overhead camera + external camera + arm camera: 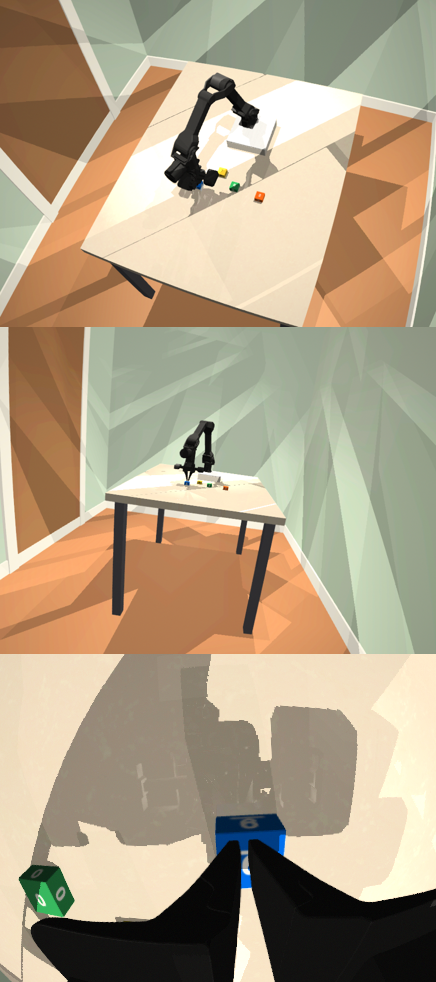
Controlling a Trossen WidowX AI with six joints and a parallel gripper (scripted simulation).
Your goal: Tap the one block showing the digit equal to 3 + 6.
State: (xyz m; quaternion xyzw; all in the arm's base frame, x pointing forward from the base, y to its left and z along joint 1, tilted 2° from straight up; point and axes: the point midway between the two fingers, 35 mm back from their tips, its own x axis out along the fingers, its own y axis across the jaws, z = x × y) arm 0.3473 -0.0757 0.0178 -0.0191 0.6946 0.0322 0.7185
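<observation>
The blue block lies 10 mm behind my gripper tip and 10 mm below it. Also, from my gripper tip: orange block: 50 mm behind, 250 mm to the left, 10 mm below; yellow block: 100 mm behind, 60 mm to the left, 10 mm below; green block: 50 mm behind, 140 mm to the left, 10 mm below.
</observation>
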